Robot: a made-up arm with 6 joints.
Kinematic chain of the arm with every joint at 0, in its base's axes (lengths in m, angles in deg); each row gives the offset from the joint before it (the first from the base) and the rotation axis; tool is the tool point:
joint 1: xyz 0 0 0.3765 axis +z
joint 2: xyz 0 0 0 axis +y
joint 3: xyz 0 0 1.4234 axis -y
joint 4: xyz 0 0 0 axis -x
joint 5: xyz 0.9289 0 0 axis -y
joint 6: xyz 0 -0.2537 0 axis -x
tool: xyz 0 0 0
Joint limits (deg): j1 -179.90..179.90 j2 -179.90..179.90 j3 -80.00..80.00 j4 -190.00..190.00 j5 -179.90..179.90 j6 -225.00..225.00
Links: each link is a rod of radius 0.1 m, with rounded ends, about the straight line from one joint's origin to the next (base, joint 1, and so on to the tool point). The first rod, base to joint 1, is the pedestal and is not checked.
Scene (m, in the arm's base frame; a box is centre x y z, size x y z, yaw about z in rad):
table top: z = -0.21
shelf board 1: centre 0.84 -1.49 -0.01 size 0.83 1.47 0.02 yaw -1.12
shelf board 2: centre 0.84 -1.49 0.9 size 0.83 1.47 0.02 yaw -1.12
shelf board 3: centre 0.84 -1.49 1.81 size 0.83 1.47 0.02 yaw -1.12
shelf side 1: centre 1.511 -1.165 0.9 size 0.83 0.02 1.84 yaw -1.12
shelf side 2: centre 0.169 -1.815 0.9 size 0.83 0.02 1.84 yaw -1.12
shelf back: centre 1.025 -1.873 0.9 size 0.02 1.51 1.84 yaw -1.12
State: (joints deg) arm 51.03 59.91 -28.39 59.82 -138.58 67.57
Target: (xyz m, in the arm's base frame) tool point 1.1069 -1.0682 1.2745
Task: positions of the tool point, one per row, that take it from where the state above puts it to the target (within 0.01 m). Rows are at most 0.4 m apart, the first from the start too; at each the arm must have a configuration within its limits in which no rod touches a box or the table.
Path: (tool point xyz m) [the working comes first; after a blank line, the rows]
Joints at the target: -38.08 27.34 -7.40 51.42 -138.58 67.57
Straight joint move there: touches shelf side 1.

1: 1.2503 0.8063 0.3722
2: 1.3804 0.4869 0.5733
3: 1.4051 0.1461 0.7678
4: 1.3242 -0.1796 0.9516
5: 1.1496 -0.4547 1.1215
6: 0.9051 -0.6515 1.2745
7: 1.0269 -0.8502 1.2854
8: 1.1068 -1.0682 1.2745

